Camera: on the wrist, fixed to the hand. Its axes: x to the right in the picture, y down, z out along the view.
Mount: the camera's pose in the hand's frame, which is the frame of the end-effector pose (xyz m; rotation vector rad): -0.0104 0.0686 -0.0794 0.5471 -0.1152 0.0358
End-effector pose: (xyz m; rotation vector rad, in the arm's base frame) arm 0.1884 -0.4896 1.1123 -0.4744 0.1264 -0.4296
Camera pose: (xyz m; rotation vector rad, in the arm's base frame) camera 0.1873 -0.4631 1.0103 0.0421 -0.0947 -0.3816
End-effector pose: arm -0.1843 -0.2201 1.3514 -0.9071 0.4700 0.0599
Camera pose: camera -0.2396 -0.2371 1.2632 -0.3561 0.3679 0.0140
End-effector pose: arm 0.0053 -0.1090 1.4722 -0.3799 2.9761 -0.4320
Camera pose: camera -0.0119 -0.0216 1.5286 -0.2770 2.6008 -1.1332
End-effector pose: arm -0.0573 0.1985 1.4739 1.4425 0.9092 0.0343
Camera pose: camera -0.0741 0.2715 1.5481 1.9438 0.8315 -0.2886
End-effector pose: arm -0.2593 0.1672 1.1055 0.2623 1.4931 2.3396
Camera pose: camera -0.2899 0.0704 1.1339 0.5510 2.0521 1.8560
